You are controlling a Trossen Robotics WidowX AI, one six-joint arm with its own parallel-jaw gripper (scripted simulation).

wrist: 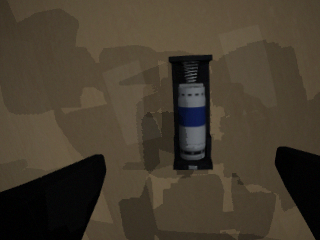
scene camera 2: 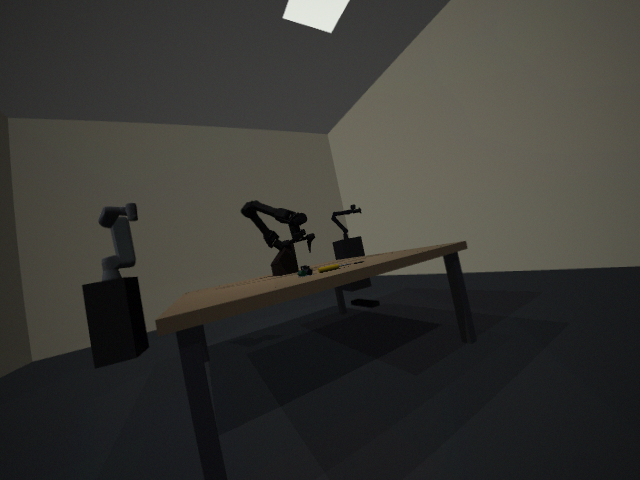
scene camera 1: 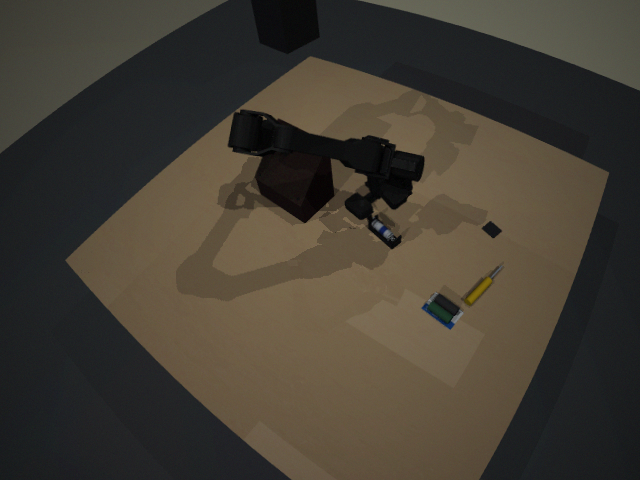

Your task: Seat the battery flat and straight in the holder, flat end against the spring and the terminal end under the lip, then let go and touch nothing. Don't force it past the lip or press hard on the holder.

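Observation:
Nothing is held by my gripper (scene camera 1: 383, 210), which is open. I see my gripper (wrist: 191, 160) in the wrist view as well.

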